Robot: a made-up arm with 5 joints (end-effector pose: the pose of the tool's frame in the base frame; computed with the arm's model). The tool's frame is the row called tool. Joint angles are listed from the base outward.
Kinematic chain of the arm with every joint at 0, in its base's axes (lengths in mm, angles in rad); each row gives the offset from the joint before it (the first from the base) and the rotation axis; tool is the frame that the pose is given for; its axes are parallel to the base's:
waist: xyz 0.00 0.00 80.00 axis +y
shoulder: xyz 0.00 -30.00 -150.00 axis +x
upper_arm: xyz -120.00 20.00 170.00 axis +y
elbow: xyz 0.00 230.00 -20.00 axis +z
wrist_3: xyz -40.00 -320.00 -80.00 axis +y
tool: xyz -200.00 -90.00 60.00
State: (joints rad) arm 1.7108 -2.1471 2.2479 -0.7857 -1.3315
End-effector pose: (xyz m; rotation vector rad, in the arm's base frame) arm -0.5399 0.4820 0.2491 2.3897 -0.6468 -1.3572
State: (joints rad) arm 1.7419 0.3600 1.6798 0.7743 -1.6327
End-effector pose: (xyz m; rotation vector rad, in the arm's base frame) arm -0.1263 -0.1206 0.5543 0.7757 1.5872 -1.0246
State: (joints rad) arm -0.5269 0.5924 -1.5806 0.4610 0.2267
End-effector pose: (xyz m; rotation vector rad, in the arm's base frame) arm -0.0348 -0.2950 -0.1053 0.1380 -1.8764 -0.0660
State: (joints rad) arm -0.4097 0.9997 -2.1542 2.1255 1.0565
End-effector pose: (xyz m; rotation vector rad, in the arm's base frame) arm -0.5554 -0.1893 0.2958 -1.1596 -0.8015 -0.5749
